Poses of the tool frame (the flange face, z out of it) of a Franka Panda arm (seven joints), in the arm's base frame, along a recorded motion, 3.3 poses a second.
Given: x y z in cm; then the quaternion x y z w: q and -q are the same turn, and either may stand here.
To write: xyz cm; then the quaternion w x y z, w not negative. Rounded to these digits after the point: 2 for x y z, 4 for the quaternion.
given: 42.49, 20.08, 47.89, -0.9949, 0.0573, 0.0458, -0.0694
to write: 42.49, 20.08, 47.89, 0.0694, 0.9949, -0.0573, -0.0458
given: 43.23, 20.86, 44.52, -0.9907, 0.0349, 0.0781, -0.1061
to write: 43.23, 20.86, 44.52, 0.1061, 0.9907, -0.0349, -0.0781
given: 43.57, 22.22, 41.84, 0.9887, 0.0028, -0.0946, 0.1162
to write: 43.57, 22.22, 41.84, 0.1162, 0.9887, 0.0028, -0.0946
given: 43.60, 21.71, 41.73, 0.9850, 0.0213, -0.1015, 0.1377
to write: 43.60, 21.71, 41.73, 0.1377, 0.9850, 0.0213, -0.1015
